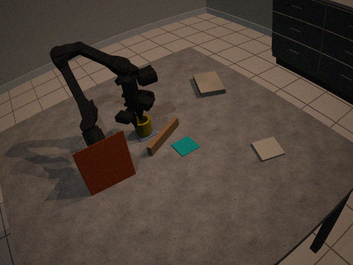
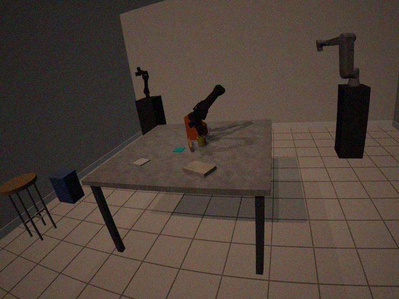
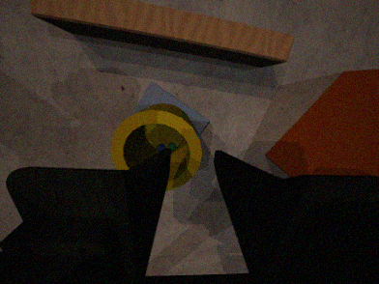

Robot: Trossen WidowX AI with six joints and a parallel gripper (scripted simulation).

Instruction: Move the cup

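Now: the yellow cup 20 mm ahead of my gripper tip, 20 mm to the left of it and 40 mm below it. From my gripper tip the other things lie so: wooden block 70 mm ahead, 70 mm to the right, 60 mm below; then teal pad 110 mm ahead, 150 mm to the right, 80 mm below; then pale blue pad 20 mm ahead, 20 mm to the left, 80 mm below.
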